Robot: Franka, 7 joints.
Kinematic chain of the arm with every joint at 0, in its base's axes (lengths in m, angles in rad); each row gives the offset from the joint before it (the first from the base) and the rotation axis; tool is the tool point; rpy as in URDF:
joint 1: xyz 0 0 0.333 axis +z
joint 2: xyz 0 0 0 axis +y
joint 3: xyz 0 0 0.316 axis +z
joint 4: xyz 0.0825 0 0 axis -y
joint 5: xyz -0.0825 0 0.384 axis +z
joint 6: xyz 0 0 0 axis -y
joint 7: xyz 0.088 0 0 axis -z
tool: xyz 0 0 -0.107 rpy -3.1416 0 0
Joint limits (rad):
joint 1: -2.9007..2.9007
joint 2: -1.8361..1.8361
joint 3: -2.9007..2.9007
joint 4: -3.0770..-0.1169
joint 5: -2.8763..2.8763
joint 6: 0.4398..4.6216
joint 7: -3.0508..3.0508
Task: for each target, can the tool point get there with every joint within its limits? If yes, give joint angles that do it. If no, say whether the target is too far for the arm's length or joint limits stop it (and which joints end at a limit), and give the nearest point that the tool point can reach.
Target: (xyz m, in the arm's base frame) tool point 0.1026 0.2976 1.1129
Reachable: yes | joints 2.1055 0.2301 -1.1913 -0.4752 -1.7139 1.9192 -2.4648
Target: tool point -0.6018 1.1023 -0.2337
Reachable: no: too far | nearest point -0.3747 0.6863 -0.0199 | short by 0.520 m
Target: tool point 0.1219 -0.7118 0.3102
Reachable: yes | joints 1.3145 -1.4425 -1.5011 -0.9083 1.1791 4.1345 2.0855
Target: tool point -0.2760 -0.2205 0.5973
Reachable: yes | joints -0.8402 -1.1765 -1.3061 -2.2796 -1.7400 4.1229 -1.5485
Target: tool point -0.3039 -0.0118 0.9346
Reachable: yes | joints 0.8914 -1.1877 0.2164 -1.6684 1.9960 1.1999 -0.9320
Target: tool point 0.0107 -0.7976 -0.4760
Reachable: no: too far | nearest point 0.0082 -0.6140 -0.2452 | short by 0.295 m
